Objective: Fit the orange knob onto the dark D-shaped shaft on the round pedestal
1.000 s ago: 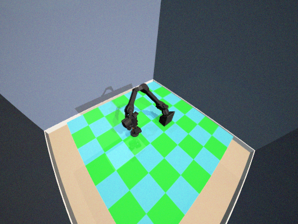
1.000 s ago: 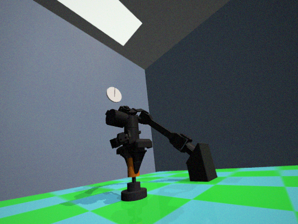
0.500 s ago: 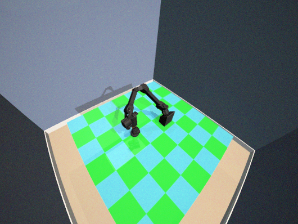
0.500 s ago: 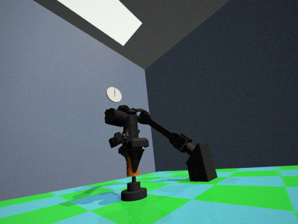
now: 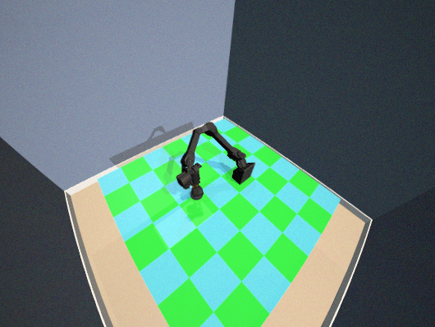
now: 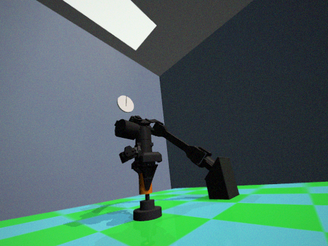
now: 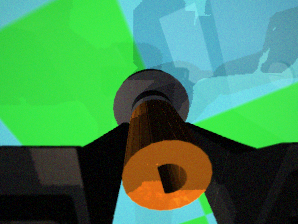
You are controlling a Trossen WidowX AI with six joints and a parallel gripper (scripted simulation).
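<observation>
Right now my gripper tip is 20 mm below the orange knob. From my gripper tip the other things lie so: pedestal 40 mm below.
</observation>
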